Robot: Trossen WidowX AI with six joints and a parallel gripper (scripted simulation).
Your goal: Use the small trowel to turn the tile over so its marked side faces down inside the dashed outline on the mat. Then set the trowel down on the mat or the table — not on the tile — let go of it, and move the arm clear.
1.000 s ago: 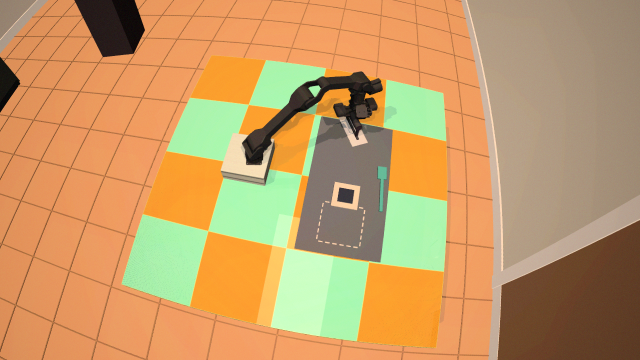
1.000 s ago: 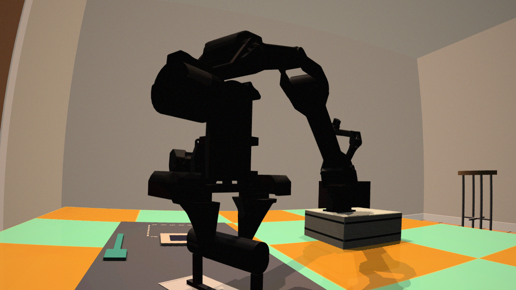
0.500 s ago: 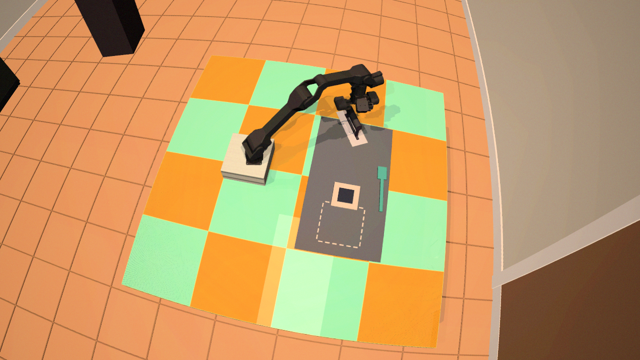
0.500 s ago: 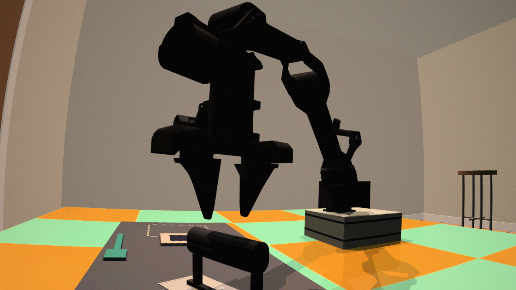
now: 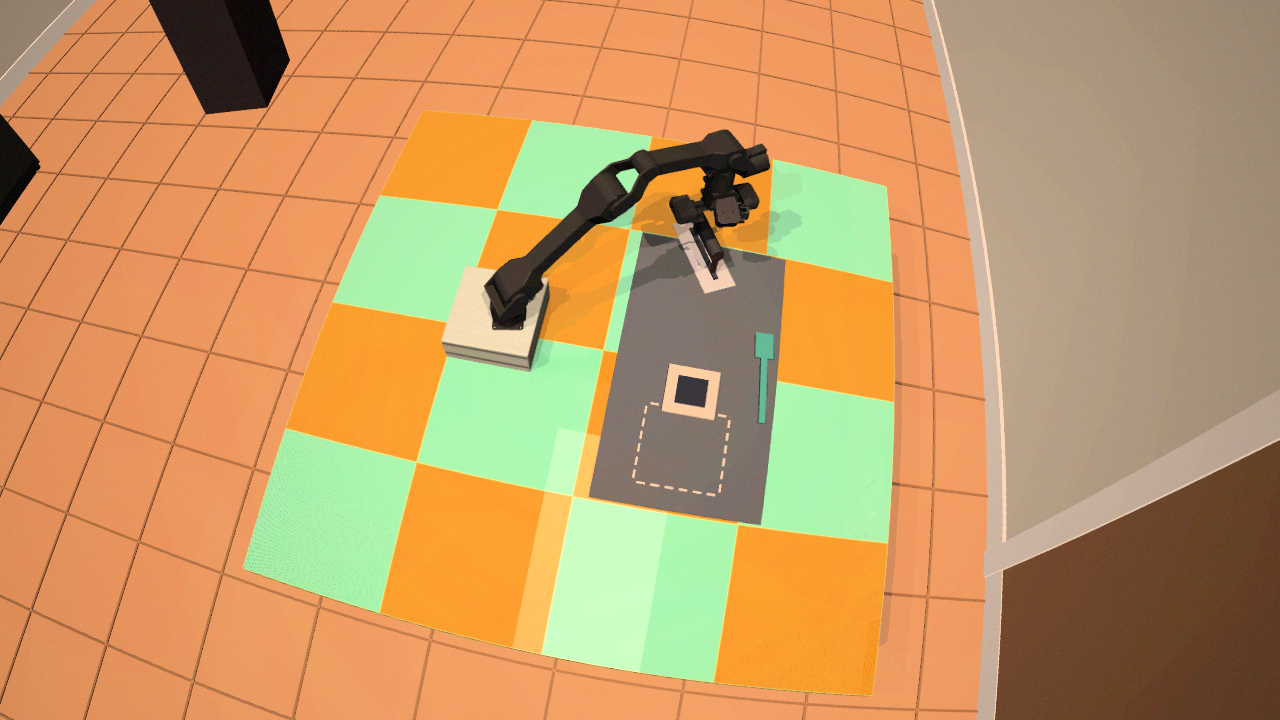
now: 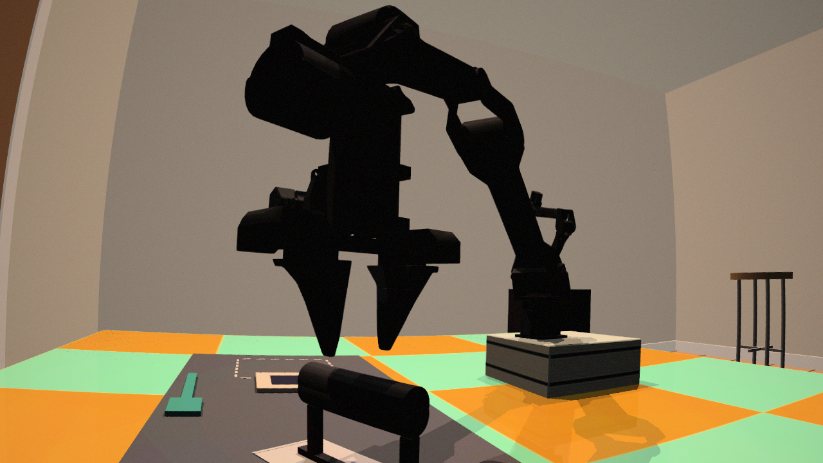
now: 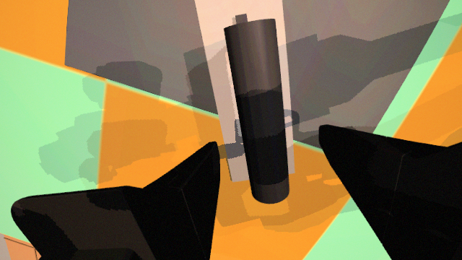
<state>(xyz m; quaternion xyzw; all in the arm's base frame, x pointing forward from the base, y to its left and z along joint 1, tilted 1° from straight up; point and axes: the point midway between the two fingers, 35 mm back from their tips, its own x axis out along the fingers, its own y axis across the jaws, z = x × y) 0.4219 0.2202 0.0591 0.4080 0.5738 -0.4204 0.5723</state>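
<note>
My gripper tip is now 10 mm short of the small trowel, 20 mm to the left of it and 70 mm above it. Also, from my gripper tip: pale tile (40 mm behind, 350 mm to the right, 100 mm below); then grey mat (30 mm behind, 290 mm to the right, 130 mm below); then green trowel-like tool (110 mm ahead, 290 mm to the right, 100 mm below).
</note>
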